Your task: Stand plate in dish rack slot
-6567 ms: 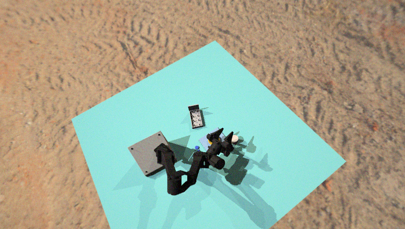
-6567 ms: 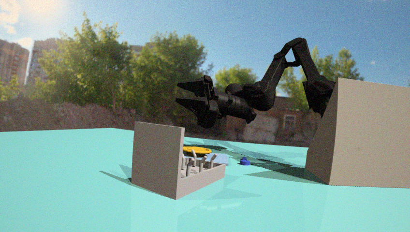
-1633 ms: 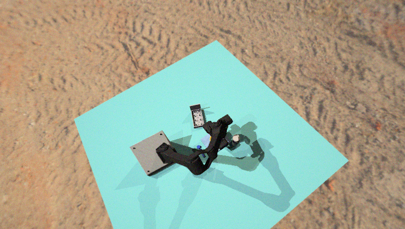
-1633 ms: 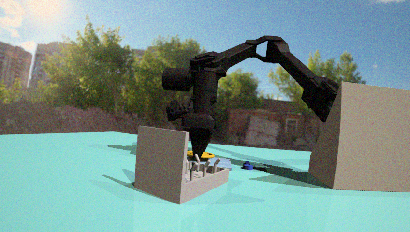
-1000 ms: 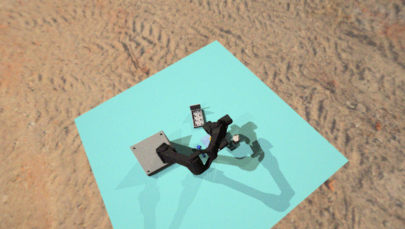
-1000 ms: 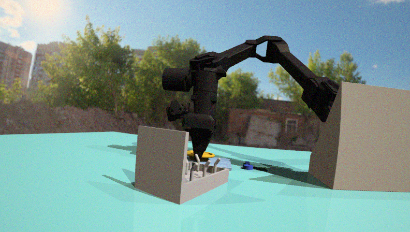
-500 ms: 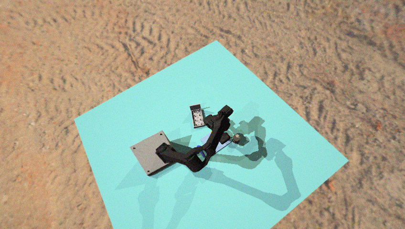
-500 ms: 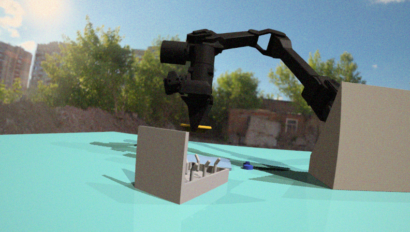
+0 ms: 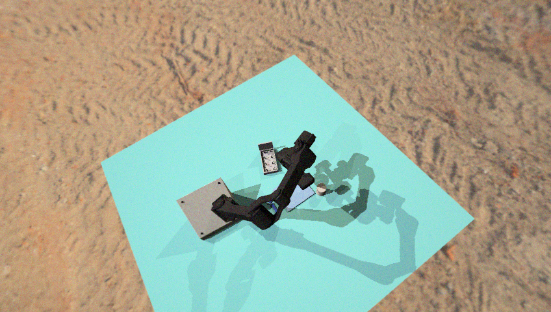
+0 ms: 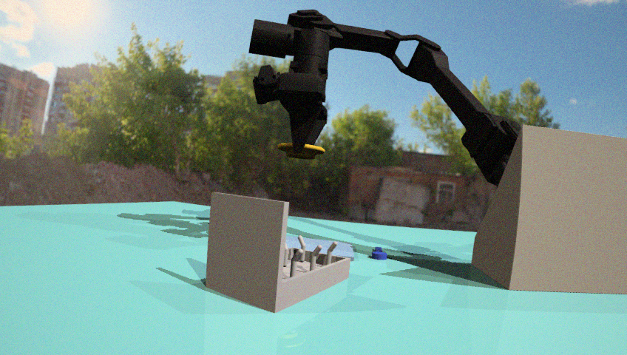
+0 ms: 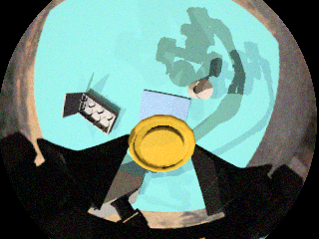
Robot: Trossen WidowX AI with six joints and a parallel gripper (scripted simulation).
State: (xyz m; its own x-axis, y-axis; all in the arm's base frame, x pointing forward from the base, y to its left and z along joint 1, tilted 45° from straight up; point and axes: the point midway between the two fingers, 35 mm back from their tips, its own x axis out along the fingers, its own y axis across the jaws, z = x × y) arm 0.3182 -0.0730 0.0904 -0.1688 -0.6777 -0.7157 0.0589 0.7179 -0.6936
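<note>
Right now my gripper tip is 10 mm past the dish rack, 190 mm to the right of it and 120 mm above it. From my gripper tip the other things lie so: cup: 80 mm ahead, 90 mm to the right, 120 mm below; then pale blue mat: 20 mm behind, 10 mm to the right, 140 mm below; then yellow plate: 10 mm above.
</note>
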